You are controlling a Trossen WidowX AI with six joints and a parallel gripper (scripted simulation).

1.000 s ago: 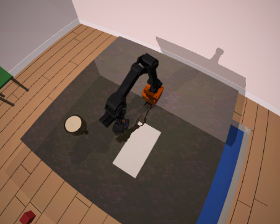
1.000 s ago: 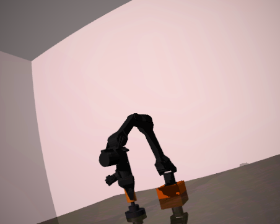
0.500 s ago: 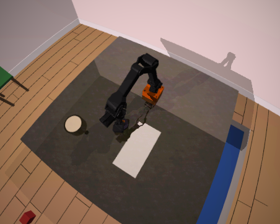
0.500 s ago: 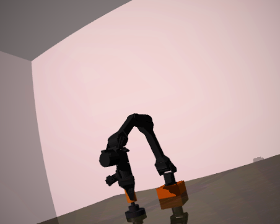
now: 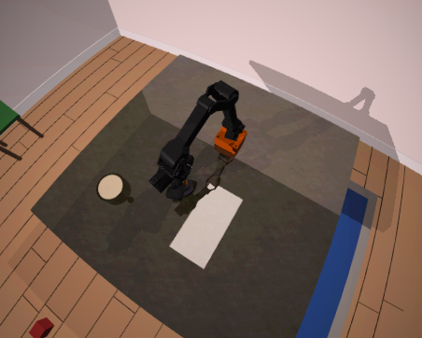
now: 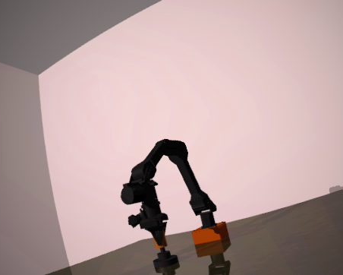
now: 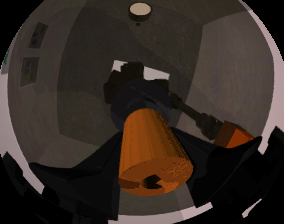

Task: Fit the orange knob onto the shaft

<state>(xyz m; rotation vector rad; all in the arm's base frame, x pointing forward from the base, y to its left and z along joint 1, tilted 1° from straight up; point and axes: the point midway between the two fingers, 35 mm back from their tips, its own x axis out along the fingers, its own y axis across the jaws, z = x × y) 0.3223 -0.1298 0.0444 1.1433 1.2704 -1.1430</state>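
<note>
Now: gripper tip 20 mm below the orange knob. From my gripper tip the other things lie so: dark round pedestal: 40 mm below.
</note>
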